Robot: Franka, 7 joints.
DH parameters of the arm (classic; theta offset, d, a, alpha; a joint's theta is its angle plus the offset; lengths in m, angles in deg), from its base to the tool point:
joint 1: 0 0.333 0 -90
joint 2: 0 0 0 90
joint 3: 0 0.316 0.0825 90
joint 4: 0 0 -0.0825 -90
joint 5: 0 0.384 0 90
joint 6: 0 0 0.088 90
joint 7: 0 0.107 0 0
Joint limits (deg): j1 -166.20..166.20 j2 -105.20..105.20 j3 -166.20..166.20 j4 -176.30..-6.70 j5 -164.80..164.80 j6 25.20..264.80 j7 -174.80..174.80
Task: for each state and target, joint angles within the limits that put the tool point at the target. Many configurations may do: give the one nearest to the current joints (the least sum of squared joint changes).
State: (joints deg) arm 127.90 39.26 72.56 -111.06 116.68 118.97 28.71
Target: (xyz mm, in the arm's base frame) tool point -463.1 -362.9 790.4
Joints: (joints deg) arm 139.38 25.18 93.56 -86.06 118.72 113.96 28.71
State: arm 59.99 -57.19 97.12 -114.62 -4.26 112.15 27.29
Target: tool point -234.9 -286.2 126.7
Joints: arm 100.96 -36.79 136.61 -132.98 4.48 94.87 27.29
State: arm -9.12 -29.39 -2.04 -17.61 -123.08 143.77 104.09
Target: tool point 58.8 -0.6 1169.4
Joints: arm -9.49 -21.10 -3.83 -37.98 -125.64 157.52 104.09
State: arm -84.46 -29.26 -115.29 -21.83 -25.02 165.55 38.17
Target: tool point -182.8 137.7 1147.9
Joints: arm -77.18 -10.85 -111.60 -23.63 -28.59 174.79 38.17
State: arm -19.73 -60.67 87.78 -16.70 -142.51 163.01 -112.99
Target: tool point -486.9 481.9 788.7
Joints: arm -23.13 -52.50 85.08 -21.37 -144.57 177.11 -112.99
